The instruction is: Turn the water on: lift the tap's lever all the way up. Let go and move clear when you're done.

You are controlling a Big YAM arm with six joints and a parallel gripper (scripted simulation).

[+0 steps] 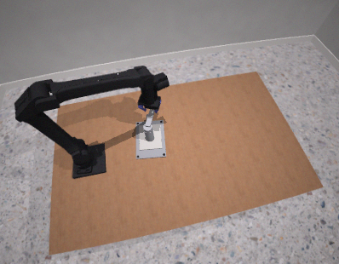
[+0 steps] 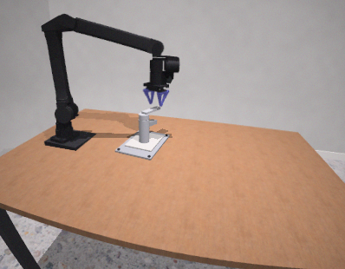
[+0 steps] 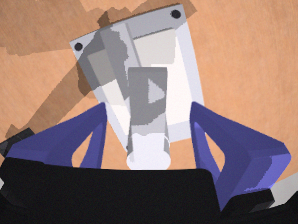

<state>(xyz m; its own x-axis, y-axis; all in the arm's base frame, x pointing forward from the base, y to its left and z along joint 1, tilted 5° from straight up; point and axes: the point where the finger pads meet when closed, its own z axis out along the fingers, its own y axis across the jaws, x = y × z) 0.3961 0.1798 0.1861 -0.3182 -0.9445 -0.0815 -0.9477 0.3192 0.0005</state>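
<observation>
The lever is 10 mm behind my hand, 30 mm to the right of it and 30 mm below it. From my hand the other things lie so: tap 20 mm behind, 50 mm to the right, 80 mm below.
</observation>
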